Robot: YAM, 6 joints.
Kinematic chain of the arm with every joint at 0, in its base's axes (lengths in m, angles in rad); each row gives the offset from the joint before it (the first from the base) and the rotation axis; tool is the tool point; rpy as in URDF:
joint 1: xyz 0 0 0.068 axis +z
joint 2: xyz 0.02 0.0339 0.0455 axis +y
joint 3: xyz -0.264 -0.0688 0 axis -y
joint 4: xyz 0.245 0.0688 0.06 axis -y
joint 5: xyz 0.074 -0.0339 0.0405 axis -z
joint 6: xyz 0.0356 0 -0.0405 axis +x
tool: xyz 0 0 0 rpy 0 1.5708 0
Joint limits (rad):
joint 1: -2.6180..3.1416
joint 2: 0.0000..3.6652
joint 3: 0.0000..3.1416
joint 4: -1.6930..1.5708
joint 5: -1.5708..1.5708
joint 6: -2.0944..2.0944
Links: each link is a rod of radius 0.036 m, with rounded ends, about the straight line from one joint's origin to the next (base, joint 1, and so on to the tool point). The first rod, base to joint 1, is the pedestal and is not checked.
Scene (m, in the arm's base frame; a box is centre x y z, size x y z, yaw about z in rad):
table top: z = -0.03
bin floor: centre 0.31 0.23 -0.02 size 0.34 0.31 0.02 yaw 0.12
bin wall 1: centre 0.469 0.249 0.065 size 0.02 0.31 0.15 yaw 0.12
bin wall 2: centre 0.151 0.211 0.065 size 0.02 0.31 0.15 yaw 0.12
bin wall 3: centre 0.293 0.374 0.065 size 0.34 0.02 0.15 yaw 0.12
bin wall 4: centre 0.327 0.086 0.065 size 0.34 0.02 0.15 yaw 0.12
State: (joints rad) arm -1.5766 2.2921 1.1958 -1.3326 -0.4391 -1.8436
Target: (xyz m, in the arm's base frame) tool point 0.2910 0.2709 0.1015
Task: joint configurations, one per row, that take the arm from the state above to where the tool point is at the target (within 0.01 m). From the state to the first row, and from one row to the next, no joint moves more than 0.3 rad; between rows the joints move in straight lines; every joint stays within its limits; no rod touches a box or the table.
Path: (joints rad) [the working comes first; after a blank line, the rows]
Joints at the target: 0.6978 2.2960 1.6060 -1.1280 -0.6172 -1.8436
Straight joint move there: touches bin wall 4.

1: -1.3153 2.2113 1.2388 -1.3506 -0.5806 -1.8750
2: -1.0540 2.1304 1.2819 -1.3686 -0.7220 -1.9063
3: -0.7928 2.0496 1.3249 -1.3865 -0.8635 -1.9376
4: -0.5315 1.9688 1.3679 -1.4045 -1.0050 -1.9690
5: -0.2702 1.8880 1.4109 -1.4225 -1.1464 -2.0004
6: -0.0089 1.8071 1.4540 -1.4405 -1.2879 -2.0317
7: 0.2524 1.7263 1.4970 -1.4584 -1.4293 -2.0630
8: 0.5137 1.6455 1.5400 -1.4764 -1.5708 -2.0944
9: 0.5597 1.8081 1.5565 -1.3893 -1.3324 -2.0317
10: 0.6057 1.9707 1.5730 -1.3022 -1.0940 -1.9690
11: 0.6518 2.1333 1.5895 -1.2151 -0.8556 -1.9063
12: 0.6978 2.2960 1.6060 -1.1280 -0.6172 -1.8436

